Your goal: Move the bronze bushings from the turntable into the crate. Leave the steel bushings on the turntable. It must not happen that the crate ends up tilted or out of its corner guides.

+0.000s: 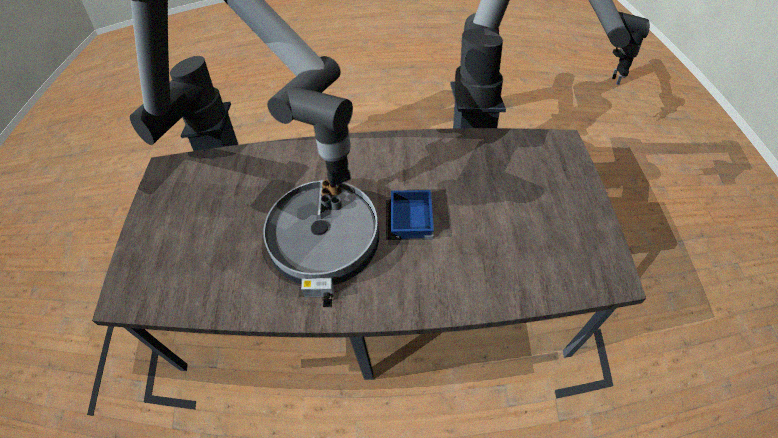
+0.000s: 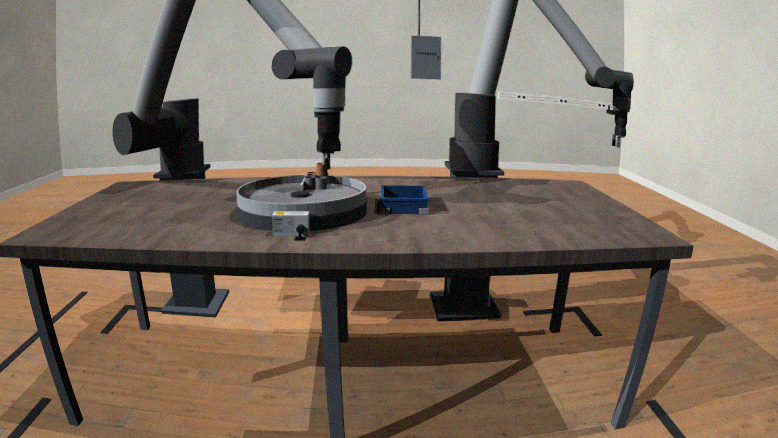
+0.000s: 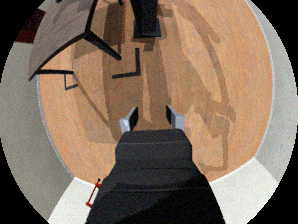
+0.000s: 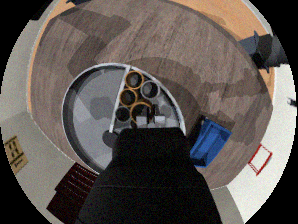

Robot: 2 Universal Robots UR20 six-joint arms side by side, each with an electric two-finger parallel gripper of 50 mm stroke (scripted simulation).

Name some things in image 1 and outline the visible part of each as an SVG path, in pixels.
A blue crate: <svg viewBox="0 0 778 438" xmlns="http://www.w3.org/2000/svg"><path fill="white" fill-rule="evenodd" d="M391 191L392 236L399 236L399 239L424 238L425 235L432 235L434 229L431 190Z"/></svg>
